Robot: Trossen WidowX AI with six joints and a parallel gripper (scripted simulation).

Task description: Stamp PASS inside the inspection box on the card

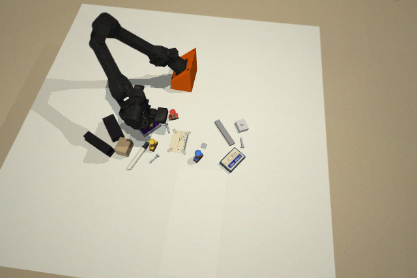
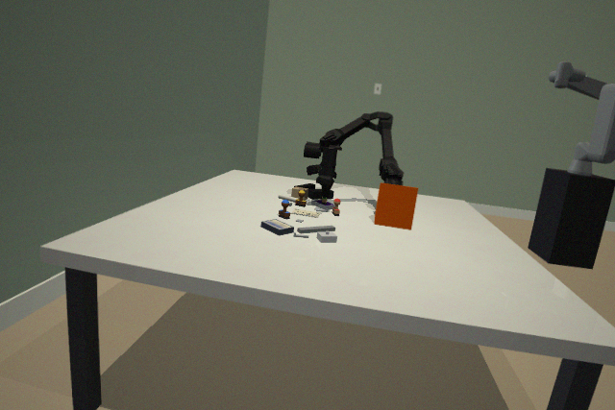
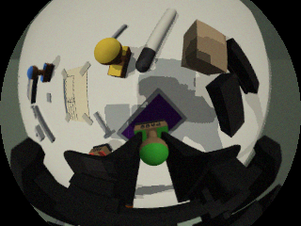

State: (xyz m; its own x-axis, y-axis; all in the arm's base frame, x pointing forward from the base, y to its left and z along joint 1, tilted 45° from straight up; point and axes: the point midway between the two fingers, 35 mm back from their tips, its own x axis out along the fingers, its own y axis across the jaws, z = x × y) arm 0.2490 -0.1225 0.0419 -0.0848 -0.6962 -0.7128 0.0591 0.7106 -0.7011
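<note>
The green-knobbed stamp is right at my gripper tip. Also, from my gripper tip: purple ink pad: 30 mm below; red-knob stamp: 50 mm behind, 100 mm to the left, 20 mm below; yellow stamp: 90 mm ahead, 40 mm to the left, 20 mm below.
</note>
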